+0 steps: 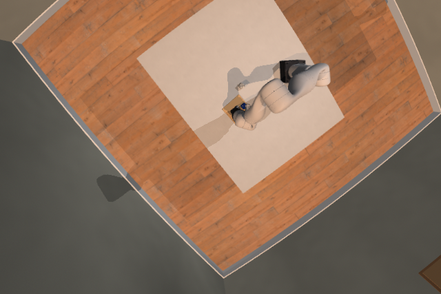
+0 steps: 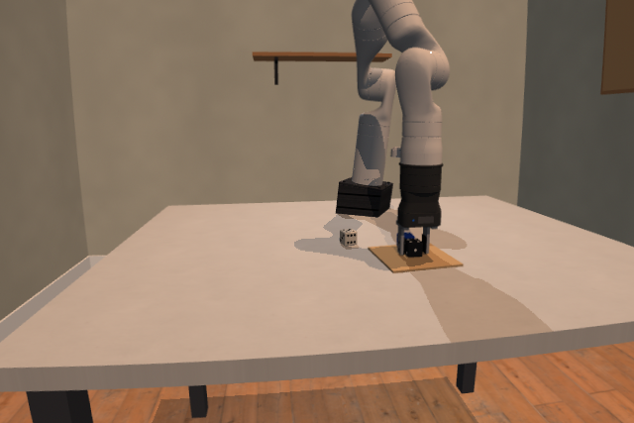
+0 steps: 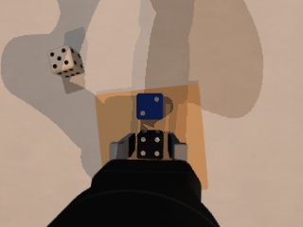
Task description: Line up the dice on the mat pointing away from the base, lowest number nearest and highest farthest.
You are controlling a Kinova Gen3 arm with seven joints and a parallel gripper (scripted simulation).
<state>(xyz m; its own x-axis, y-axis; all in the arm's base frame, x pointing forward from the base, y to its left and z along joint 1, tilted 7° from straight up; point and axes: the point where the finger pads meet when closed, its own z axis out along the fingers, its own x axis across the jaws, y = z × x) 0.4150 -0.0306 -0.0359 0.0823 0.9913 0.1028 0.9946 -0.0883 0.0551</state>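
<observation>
Now: the mat 20 mm below my hand. Round my hand: white die 110 mm behind, 100 mm to the right, 10 mm below; then blue die 40 mm behind, 10 mm below.
</observation>
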